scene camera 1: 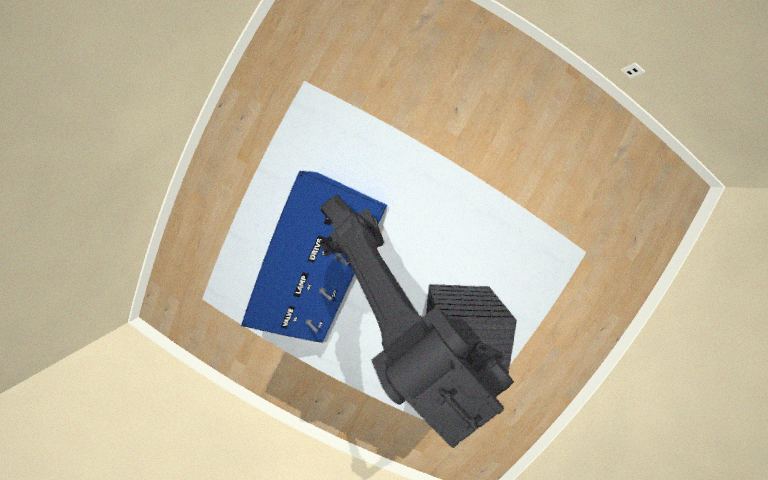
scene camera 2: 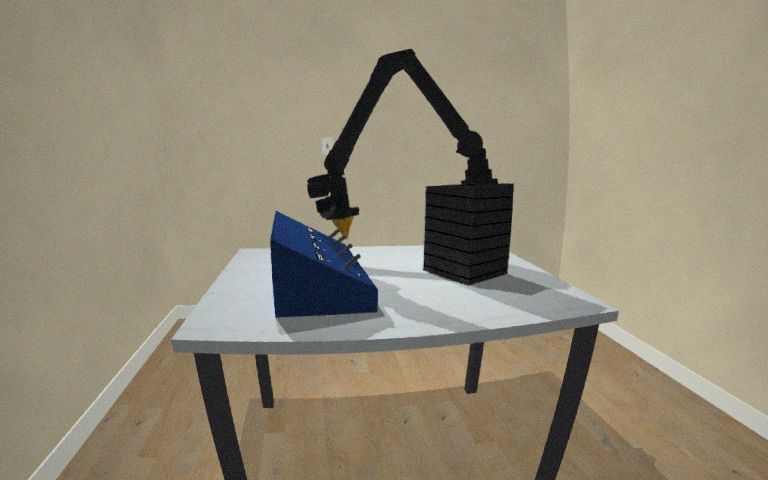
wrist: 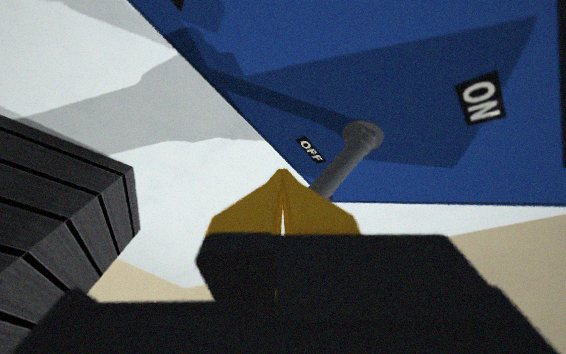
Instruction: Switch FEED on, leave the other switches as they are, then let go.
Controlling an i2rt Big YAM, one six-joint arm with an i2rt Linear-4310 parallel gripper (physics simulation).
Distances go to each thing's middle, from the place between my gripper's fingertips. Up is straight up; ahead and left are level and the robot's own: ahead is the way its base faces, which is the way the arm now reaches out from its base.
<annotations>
The blue switch box (scene camera 1: 287, 295) is 11 cm ahead of my hand, 18 cm to the left of it and 1 cm below it.
</annotations>
